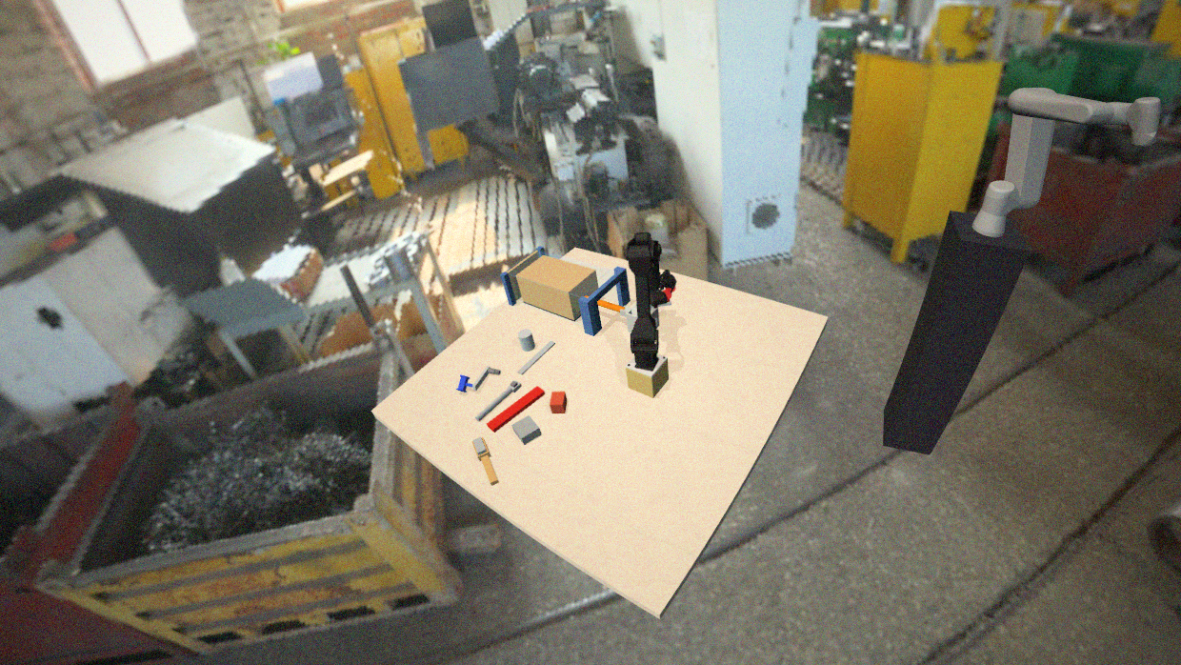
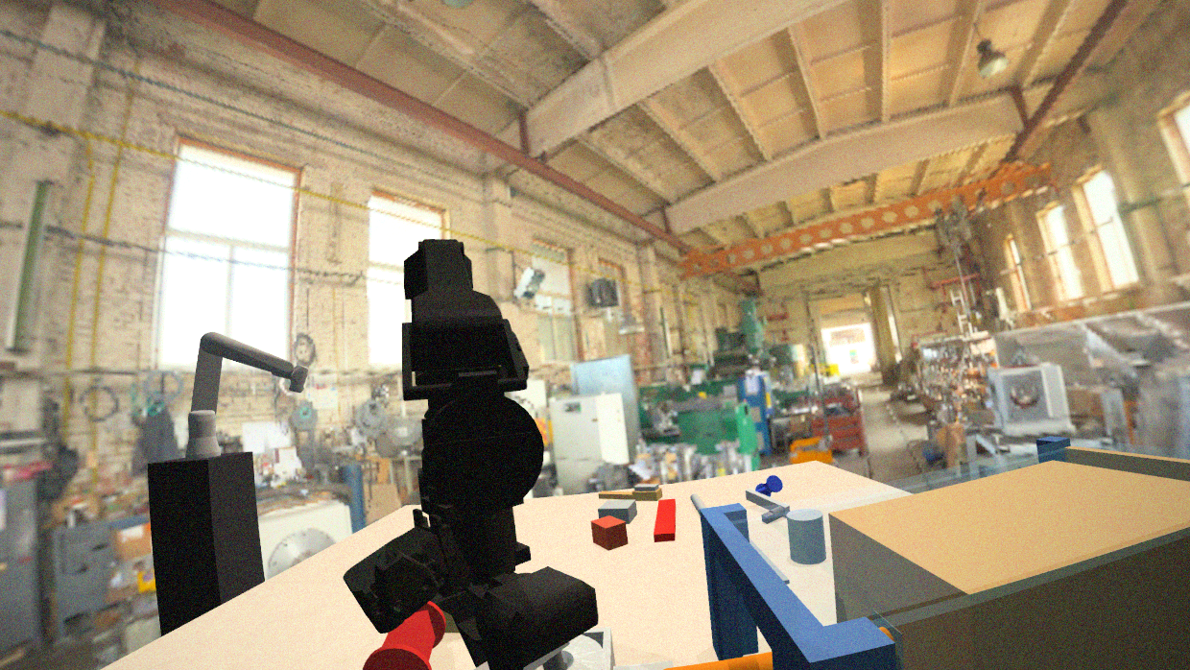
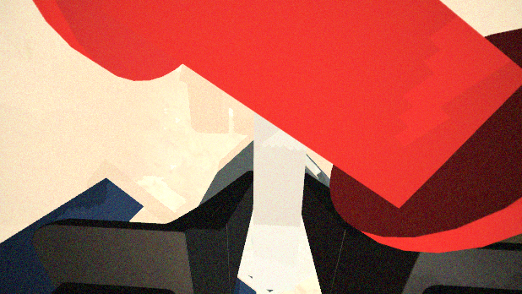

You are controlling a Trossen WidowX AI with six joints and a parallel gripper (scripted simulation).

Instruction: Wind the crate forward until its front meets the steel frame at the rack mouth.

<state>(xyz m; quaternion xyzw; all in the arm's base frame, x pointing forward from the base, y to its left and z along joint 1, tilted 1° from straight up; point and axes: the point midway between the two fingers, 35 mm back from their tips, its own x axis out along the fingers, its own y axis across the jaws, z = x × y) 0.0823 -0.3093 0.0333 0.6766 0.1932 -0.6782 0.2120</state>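
The red knob lies 5 cm behind my gripper tip, 3 cm to the right of it and 4 cm above it. From my gripper tip the other things lie so: red-knobbed winch handle (1 cm behind, 1 cm to the right, 2 cm above); then blue steel frame (20 cm ahead, 1 cm above); then grey winch (3 cm ahead, 2 cm to the left, 6 cm below).
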